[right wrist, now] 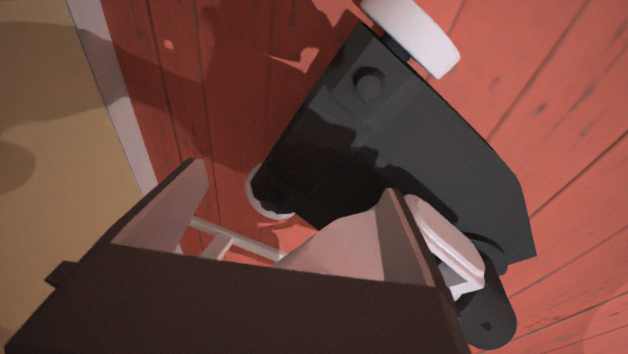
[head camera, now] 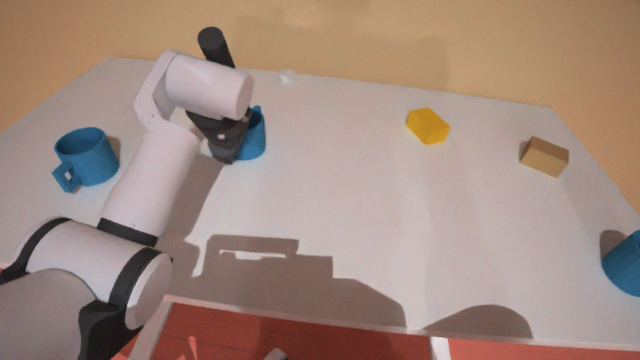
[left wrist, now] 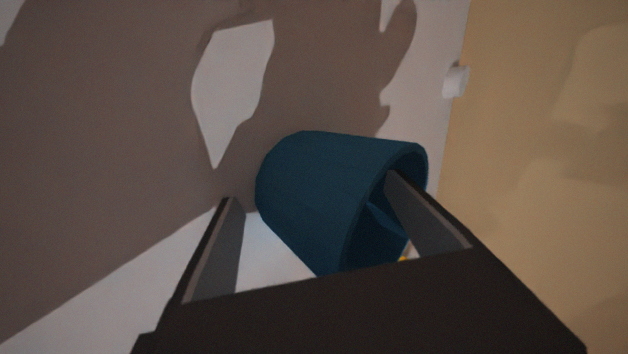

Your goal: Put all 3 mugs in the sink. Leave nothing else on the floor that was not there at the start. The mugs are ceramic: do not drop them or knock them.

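Places are measured from the robot's base along level axes (x ahead, y left, z up), in millimetres.
Pixels of known places: left gripper, between the fingertips: [head camera: 237, 139] [left wrist: 314, 192]; right gripper, between the fingertips: [right wrist: 294, 186].
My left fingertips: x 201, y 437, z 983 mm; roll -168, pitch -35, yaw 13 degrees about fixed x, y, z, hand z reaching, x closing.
Note:
Behind a point stands the place of what it marks.
A blue mug [head camera: 255, 137] {x 205, y 387, z 1008 mm} [left wrist: 305, 160] {x 186, y 463, z 992 mm} stands upright on the white table, partly behind my left gripper [head camera: 226, 159] [left wrist: 311, 186] {x 201, y 437, z 983 mm}. The left gripper is open and tilted down at this mug. In the left wrist view one finger overlaps the mug's mouth and the other is beside its outer wall; I cannot tell whether they touch it. A second blue mug [head camera: 90, 160] {x -33, y 590, z 1012 mm} stands at the left of the head view, its handle toward the lower left. A third blue mug [head camera: 625, 265] {x 309, y -322, z 996 mm} is cut off at the right edge. My right gripper [right wrist: 294, 186] {x 13, y -160, z 495 mm} is open and empty. The sink does not show.
On the white table [head camera: 325, 200] {x 184, y 201, z 951 mm} are a yellow block [head camera: 429, 127] {x 493, y 94, z 996 mm}, a tan block [head camera: 545, 157] {x 563, y -179, z 991 mm} and a small white object [head camera: 286, 76] {x 530, y 541, z 974 mm} [left wrist: 454, 82] {x 527, y 549, z 967 mm} near the back edge. The right wrist view shows the robot's dark base [right wrist: 440, 145] {x -181, y -172, z 169 mm} on the red plank floor [right wrist: 565, 100] {x -356, y -383, z 1 mm}.

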